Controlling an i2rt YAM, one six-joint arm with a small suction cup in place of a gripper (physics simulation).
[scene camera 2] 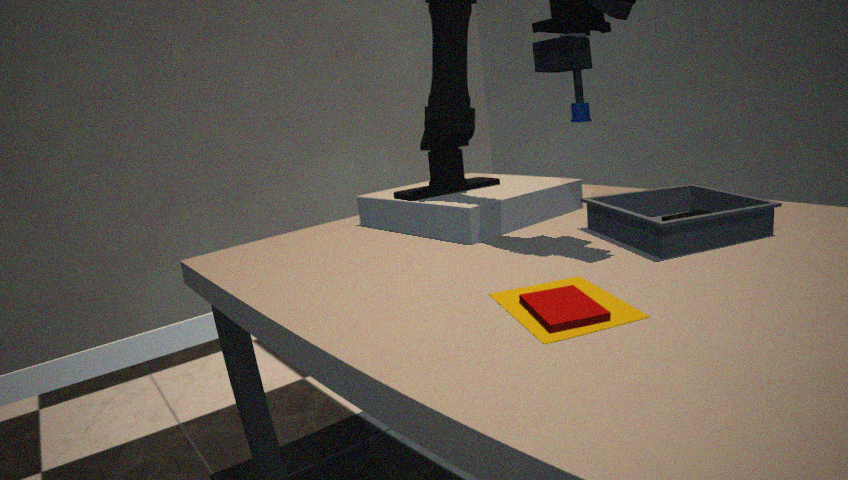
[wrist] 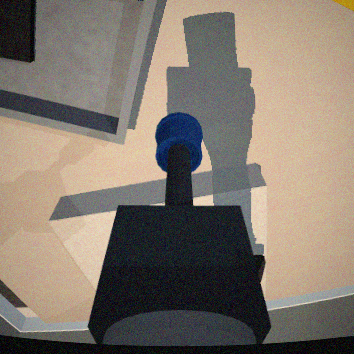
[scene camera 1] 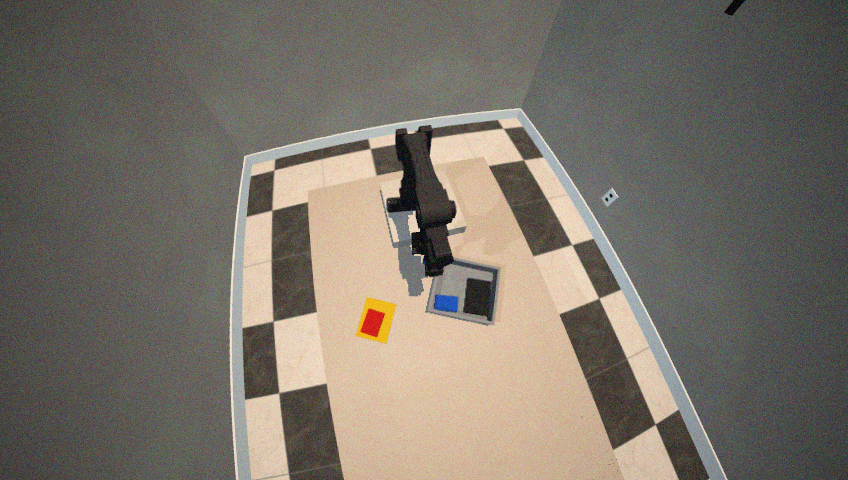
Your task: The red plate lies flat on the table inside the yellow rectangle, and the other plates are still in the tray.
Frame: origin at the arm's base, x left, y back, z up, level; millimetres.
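Seen in the pictures: hand, its tool point: [scene camera 2: 581, 121] [wrist: 178, 133]; arm's base, origin of its link: [scene camera 2: 448, 190] [scene camera 1: 410, 203].
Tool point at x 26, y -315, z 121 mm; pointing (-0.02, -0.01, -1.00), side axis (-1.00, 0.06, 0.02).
Pixels of each thing's top centre, then the offset from my tool point to it. Level surfaces: height alone.
- red plate, centre of its top: [scene camera 2: 562, 303] [scene camera 1: 372, 322] dx -215, dy -154, dz -169 mm
- blue plate, centre of its top: [scene camera 1: 446, 303] dx +66, dy -114, dz -165 mm
- larger black plate, centre of its top: [scene camera 1: 478, 296] dx +192, dy -105, dz -164 mm
- grey tray, centre of its top: [wrist: 20, 15] [scene camera 2: 679, 200] [scene camera 1: 466, 288] dx +143, dy -76, dz -128 mm
- table, height of its surface: dz -178 mm
The red plate [scene camera 1: 372, 322] [scene camera 2: 564, 306] lies flat on the table, inside the yellow rectangle [scene camera 1: 385, 315] [scene camera 2: 627, 315], with yellow showing around it. A blue plate [scene camera 1: 445, 303] and a larger black plate [scene camera 1: 477, 296] lie in the grey tray [scene camera 1: 497, 285] [scene camera 2: 717, 231] [wrist: 121, 131]. Part of the black plate also shows in the wrist view [wrist: 17, 32] and over the tray's rim in scene camera 2. My gripper, a blue suction cup [scene camera 2: 580, 113] [wrist: 179, 129], is open with nothing on it. It hangs high above the table, beside the tray; the arm hides it in scene camera 1.
The arm stands on a low white base block [scene camera 1: 392, 228] [scene camera 2: 416, 220] at the back of the table [scene camera 1: 464, 404] [scene camera 2: 368, 297]. The arm's shadow falls between the base, the tray and the yellow rectangle. The tray's walls stand up from the table.
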